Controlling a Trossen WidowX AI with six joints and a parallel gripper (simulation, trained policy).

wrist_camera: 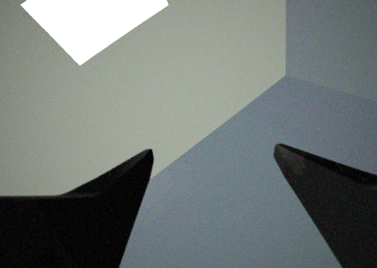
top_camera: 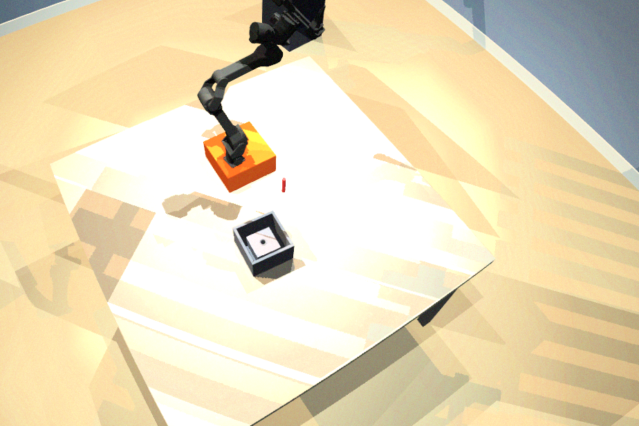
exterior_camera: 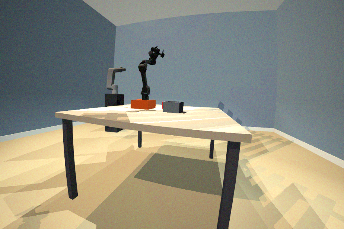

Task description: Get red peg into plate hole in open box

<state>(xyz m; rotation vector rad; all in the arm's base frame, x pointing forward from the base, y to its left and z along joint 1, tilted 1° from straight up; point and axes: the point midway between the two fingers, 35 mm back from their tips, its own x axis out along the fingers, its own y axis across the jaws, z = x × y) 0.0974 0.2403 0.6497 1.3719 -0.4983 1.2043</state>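
Now: the red peg 740 mm below my gripper tip, 160 mm to the right of it and 90 mm ahead of it. The rest, counted from my gripper tip: grey box 750 mm below, 380 mm to the right, 230 mm ahead.
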